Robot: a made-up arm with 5 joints.
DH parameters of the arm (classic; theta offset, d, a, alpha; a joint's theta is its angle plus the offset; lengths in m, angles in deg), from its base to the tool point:
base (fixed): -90 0.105 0 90
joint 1: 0 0.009 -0.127 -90
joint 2: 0 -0.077 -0.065 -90
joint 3: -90 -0.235 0.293 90
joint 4: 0 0.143 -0.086 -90
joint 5: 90 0.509 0.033 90
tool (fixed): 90 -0.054 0 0
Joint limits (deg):
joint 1: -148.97..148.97
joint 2: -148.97..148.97
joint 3: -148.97..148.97
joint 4: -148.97..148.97
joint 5: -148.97..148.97
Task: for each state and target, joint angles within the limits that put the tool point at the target. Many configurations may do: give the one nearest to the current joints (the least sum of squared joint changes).
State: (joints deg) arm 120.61 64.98 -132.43 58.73 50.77
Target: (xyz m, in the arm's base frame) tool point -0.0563 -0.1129 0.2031
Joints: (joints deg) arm 88.69 16.61 -118.04 60.21 43.68
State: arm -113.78 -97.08 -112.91 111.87 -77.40
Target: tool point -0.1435 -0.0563 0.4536
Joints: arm -109.80 -99.41 -114.07 78.60 -80.88
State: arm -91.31 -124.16 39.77 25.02 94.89
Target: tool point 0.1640 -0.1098 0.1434
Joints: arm -70.21 -105.14 86.37 40.79 99.04
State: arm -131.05 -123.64 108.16 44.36 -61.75
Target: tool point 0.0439 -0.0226 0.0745
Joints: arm -120.96 -110.24 120.00 38.57 -66.05
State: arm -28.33 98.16 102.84 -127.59 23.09
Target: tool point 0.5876 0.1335 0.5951
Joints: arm -28.01 121.16 66.62 -93.74 25.51
